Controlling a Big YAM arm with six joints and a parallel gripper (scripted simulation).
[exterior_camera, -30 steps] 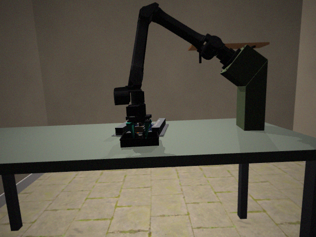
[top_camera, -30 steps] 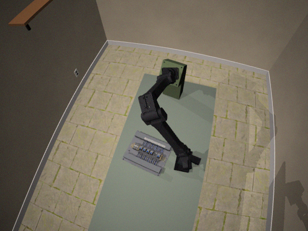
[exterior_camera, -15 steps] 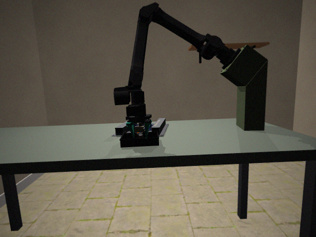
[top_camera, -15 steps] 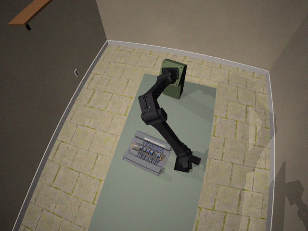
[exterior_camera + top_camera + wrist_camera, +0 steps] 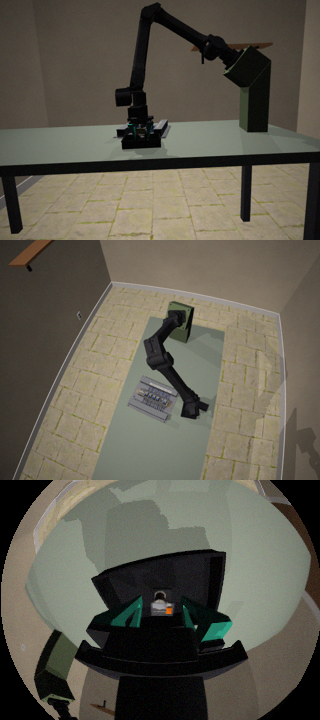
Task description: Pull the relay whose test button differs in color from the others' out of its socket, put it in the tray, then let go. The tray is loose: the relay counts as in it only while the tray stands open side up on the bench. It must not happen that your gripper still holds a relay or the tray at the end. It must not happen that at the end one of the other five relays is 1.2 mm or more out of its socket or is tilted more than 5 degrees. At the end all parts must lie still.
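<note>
Right now the black tray is 10 mm below my hand. From my hand the other things lie so: grey socket panel: 270 mm to the right, 80 mm behind, 30 mm below.
</note>
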